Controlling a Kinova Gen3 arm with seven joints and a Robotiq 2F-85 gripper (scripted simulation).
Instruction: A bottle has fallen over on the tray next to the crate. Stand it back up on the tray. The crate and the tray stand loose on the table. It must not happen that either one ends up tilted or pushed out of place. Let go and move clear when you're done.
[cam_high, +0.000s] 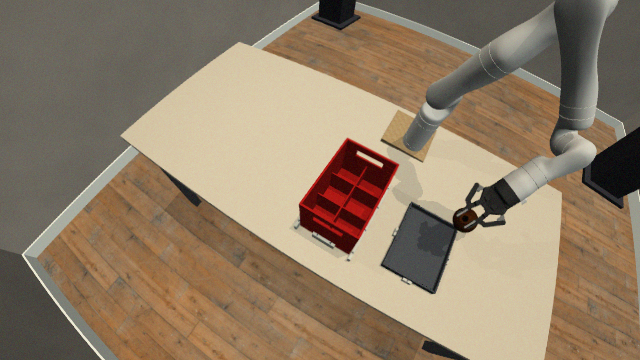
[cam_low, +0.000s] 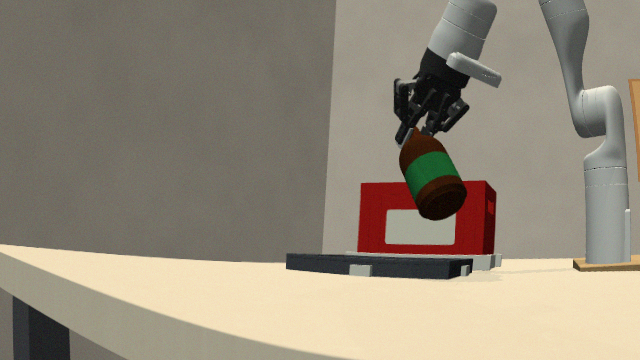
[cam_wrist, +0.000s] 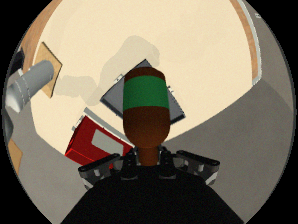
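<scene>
The brown bottle lies 3 cm behind my hand, 1 cm to the left of it and 4 cm below it. The rest, counted from my hand: dark grey tray (5 cm ahead, 3 cm to the right, 19 cm below); then red crate (9 cm ahead, 32 cm to the right, 12 cm below).
</scene>
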